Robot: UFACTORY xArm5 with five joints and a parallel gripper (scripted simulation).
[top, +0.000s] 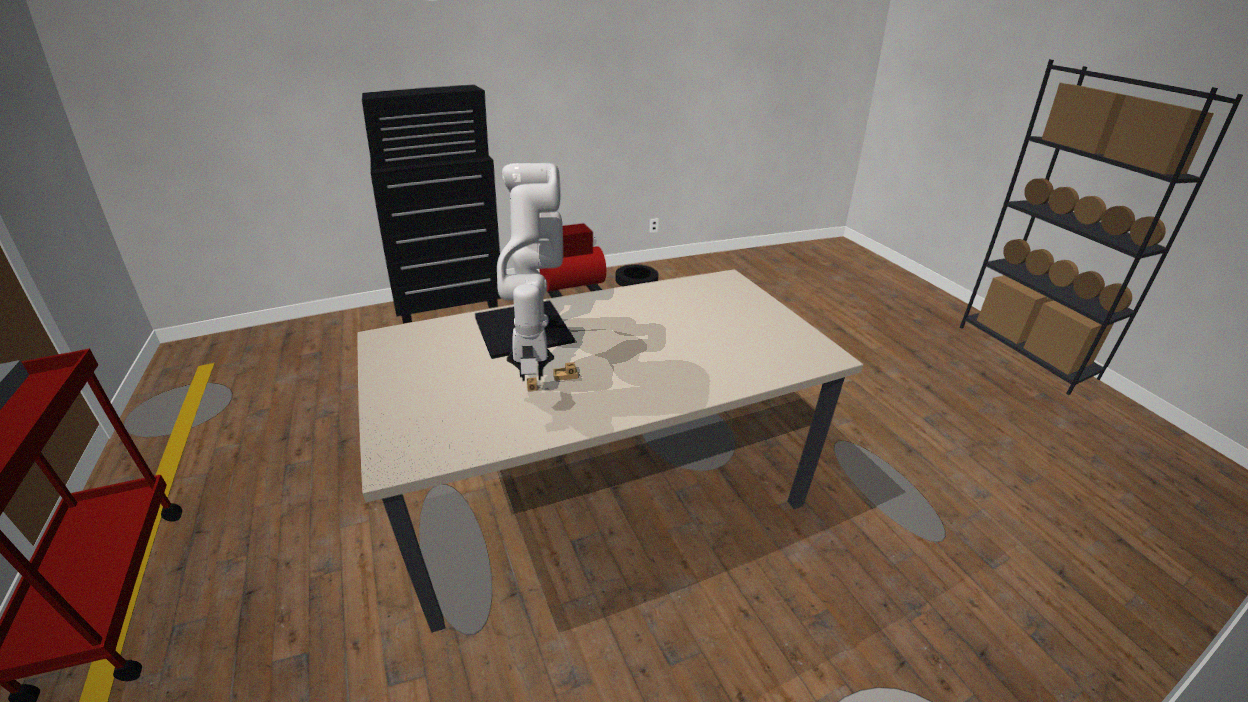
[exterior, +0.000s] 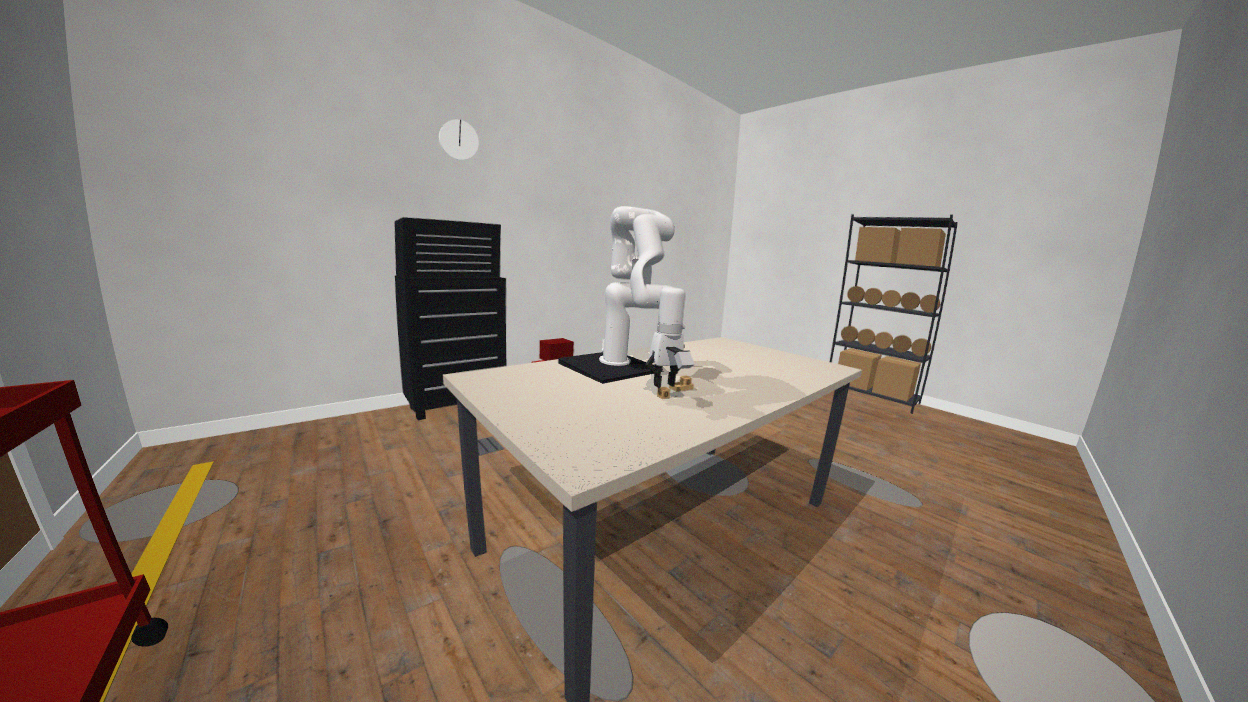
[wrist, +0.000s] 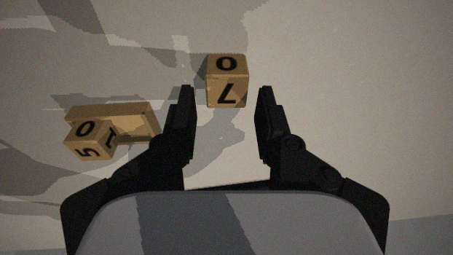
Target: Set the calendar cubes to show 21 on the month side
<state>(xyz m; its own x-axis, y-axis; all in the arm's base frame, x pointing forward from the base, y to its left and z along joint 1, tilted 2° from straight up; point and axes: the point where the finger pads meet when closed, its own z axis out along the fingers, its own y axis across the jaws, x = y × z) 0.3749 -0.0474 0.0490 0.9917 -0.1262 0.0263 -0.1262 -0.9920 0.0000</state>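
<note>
Right now the wooden digit cube is 4 cm below my hand. Round my hand: wooden tray: 11 cm to the left, 5 cm below, 4 cm behind.
</note>
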